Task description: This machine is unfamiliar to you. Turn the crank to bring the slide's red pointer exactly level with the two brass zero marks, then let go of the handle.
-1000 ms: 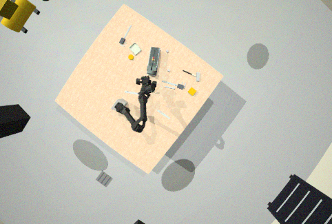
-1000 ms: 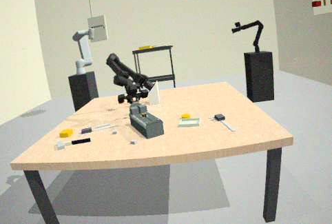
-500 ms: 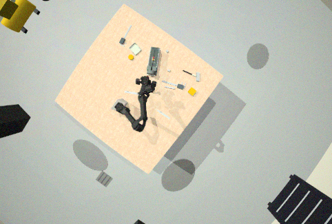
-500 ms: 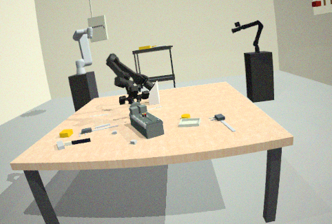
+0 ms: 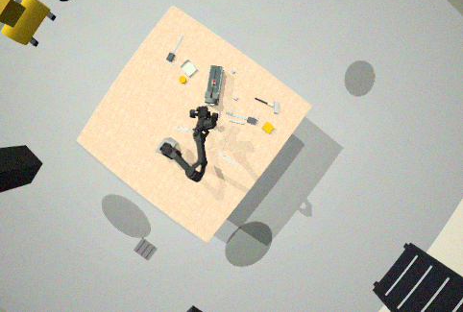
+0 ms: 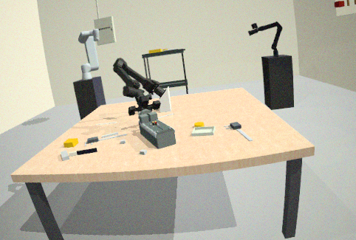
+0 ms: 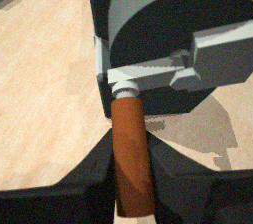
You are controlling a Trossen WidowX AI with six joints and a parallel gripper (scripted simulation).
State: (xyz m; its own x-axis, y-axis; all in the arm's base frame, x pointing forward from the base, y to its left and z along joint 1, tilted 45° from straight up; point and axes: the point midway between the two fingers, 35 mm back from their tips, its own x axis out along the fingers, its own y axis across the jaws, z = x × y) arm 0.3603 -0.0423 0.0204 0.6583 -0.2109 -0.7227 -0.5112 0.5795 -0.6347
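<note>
My gripper tip is now 1 cm short of the crank, 1 cm to the left of it and 3 cm below it. Round my gripper tip: red pointer 17 cm ahead, 7 cm to the left, 3 cm above; brown crank handle 1 cm behind, 1 cm to the right, 3 cm above; yellow disc 4 cm ahead, 27 cm to the left, 4 cm below.
</note>
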